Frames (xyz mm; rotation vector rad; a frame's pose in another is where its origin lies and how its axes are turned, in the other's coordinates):
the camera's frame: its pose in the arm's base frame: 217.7 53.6 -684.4 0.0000 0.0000 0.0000
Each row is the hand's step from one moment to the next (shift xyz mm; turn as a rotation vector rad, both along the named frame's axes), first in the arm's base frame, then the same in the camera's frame.
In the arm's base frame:
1: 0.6 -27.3 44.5 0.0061 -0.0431 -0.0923
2: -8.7 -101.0 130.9 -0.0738 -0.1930 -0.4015
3: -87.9 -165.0 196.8 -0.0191 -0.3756 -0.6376
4: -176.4 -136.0 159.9 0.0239 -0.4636 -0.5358
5: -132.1 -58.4 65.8 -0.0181 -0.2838 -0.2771
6: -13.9 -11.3 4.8 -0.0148 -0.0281 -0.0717
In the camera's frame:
1: 0.6 -27.3 44.5 0.0061 -0.0431 -0.0923
2: -8.7 -101.0 130.9 -0.0738 -0.1930 -0.4015
3: -87.9 -165.0 196.8 -0.0191 -0.3756 -0.6376
4: -176.4 -136.0 159.9 0.0239 -0.4636 -0.5358
5: -132.1 -58.4 65.8 -0.0181 -0.2838 -0.2771
6: -13.9 -11.3 4.8 -0.0148 -0.0281 -0.0717

